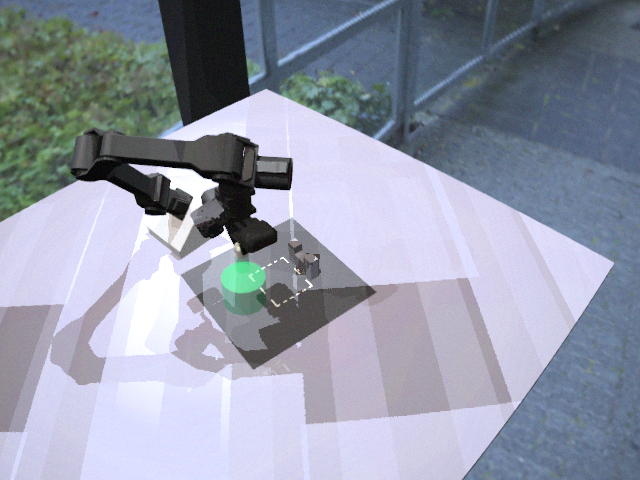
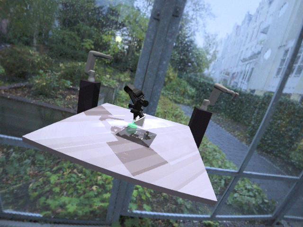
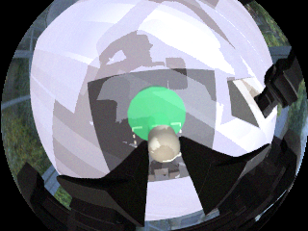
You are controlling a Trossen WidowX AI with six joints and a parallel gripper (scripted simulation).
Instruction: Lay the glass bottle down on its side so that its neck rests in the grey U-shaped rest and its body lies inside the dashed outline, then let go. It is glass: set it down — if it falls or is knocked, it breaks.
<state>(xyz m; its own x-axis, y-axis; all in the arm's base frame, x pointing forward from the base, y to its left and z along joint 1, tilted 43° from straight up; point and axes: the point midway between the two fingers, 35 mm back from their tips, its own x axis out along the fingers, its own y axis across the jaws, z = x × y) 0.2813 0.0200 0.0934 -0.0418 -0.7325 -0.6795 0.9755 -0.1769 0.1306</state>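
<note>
Now: the mat 150 mm below my gripper tip, 70 mm to the left of it and 20 mm ahead of it. From my gripper tip the other things lie so: glass bottle 50 mm below.
</note>
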